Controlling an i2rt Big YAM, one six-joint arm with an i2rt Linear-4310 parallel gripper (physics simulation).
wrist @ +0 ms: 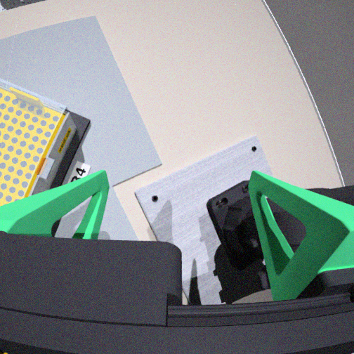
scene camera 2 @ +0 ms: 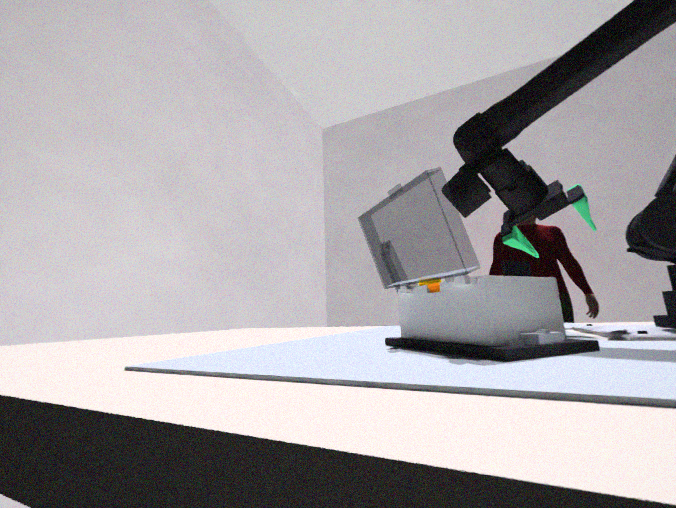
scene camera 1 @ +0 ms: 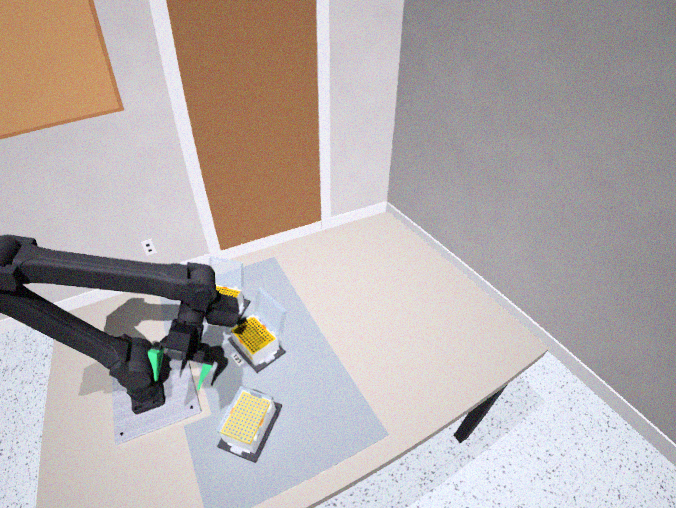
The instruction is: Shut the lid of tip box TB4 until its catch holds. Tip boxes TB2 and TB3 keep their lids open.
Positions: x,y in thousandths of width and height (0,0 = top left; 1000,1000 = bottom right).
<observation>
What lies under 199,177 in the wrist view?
A blue-grey mat.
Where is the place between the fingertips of my gripper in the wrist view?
504,504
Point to a clear lid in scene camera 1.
396,609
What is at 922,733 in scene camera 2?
A blue-grey mat.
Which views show my gripper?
The wrist view, scene camera 2 and scene camera 1: all of them.
</observation>
